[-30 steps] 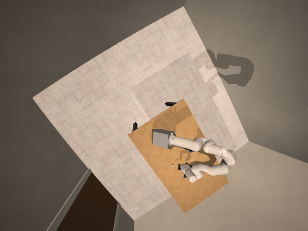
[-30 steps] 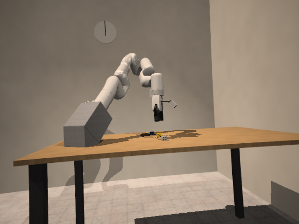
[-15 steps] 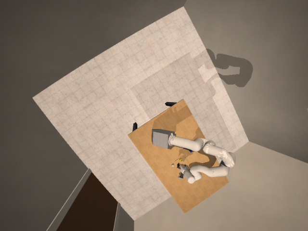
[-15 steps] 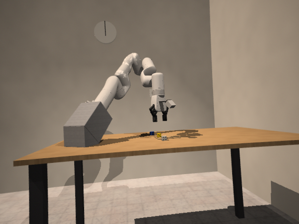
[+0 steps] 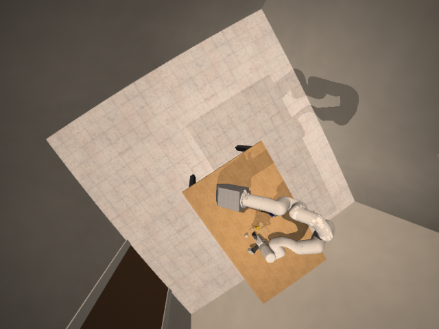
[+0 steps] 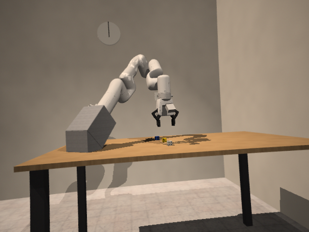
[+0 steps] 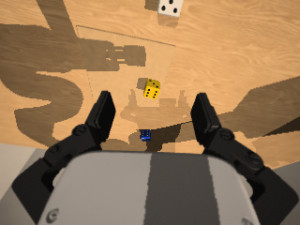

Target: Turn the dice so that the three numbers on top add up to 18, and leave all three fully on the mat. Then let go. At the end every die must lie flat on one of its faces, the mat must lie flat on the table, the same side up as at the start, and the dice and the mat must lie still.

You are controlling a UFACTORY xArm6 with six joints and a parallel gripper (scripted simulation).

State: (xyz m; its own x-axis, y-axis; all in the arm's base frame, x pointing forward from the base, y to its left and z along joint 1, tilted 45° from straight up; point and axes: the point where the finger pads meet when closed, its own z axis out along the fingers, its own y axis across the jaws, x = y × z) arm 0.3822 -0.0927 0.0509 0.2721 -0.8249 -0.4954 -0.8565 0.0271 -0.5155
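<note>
Now: hand 10 mm short of the white die, 70 mm to the left of it and 100 mm above it. From my hand the other things lie so: yellow die 10 mm behind, 50 mm to the left, 100 mm below; blue die 50 mm behind, 220 mm to the left, 100 mm below; tan mat 40 mm ahead, 50 mm to the left, 110 mm below.
</note>
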